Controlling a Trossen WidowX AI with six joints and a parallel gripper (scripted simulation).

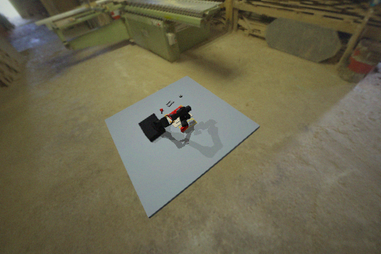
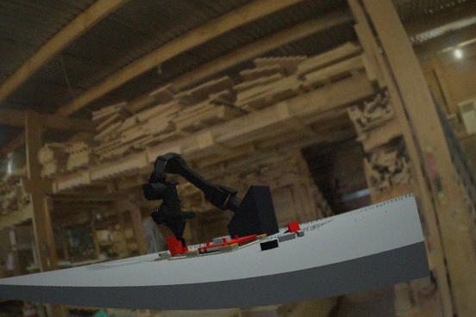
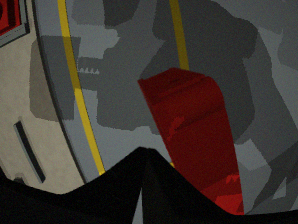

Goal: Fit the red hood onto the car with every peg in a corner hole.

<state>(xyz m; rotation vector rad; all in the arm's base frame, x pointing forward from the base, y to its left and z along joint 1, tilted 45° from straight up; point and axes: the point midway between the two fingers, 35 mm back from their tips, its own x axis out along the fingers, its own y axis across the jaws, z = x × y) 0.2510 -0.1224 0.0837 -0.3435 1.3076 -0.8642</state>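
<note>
Right now my gripper tip is 20 mm to the left of the red hood, 10 mm past it and 10 mm above it. Also, from my gripper tip: white piece: 170 mm to the right, 90 mm behind, 40 mm below; black wheel: 440 mm to the left, 270 mm ahead, 40 mm below.
</note>
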